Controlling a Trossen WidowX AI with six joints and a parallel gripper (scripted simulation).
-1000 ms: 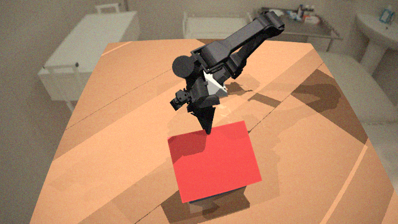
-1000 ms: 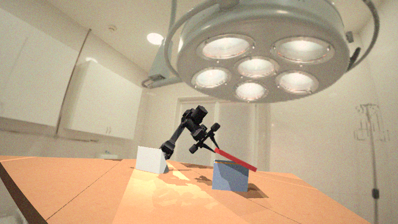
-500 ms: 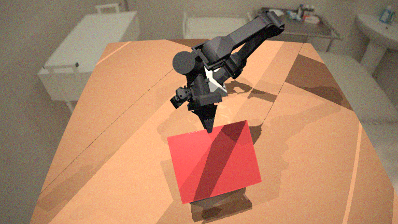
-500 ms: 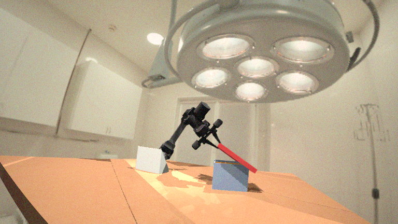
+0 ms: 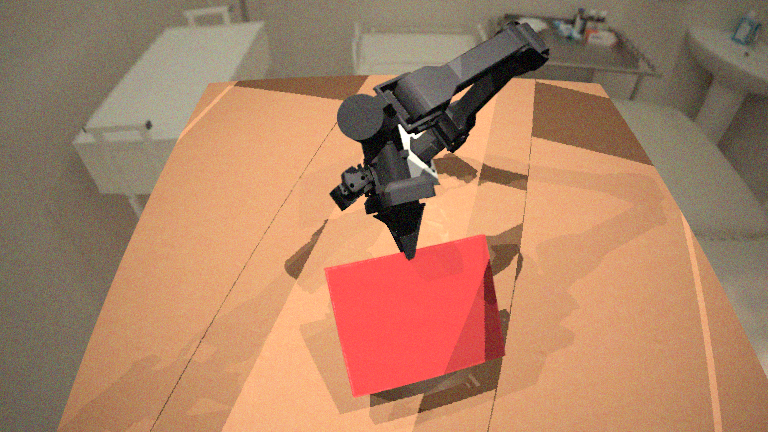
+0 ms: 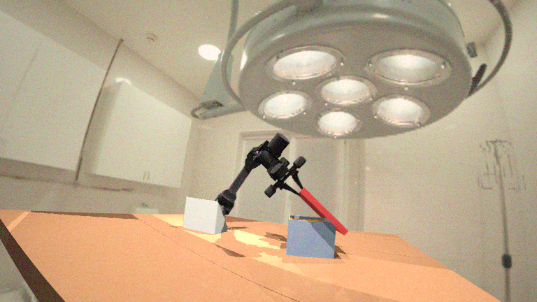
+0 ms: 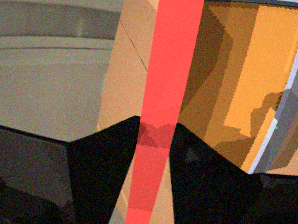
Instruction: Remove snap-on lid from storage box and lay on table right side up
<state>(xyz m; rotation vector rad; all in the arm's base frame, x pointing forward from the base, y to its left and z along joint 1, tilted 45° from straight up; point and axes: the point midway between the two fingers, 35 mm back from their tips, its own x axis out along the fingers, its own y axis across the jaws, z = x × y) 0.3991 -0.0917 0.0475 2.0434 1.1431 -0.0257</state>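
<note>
The red lid is 6 cm ahead of my gripper tip, 2 cm to the left of it and 5 cm below it. Round my gripper tip: blue storage box: 3 cm ahead, 1 cm to the left, 14 cm below.
</note>
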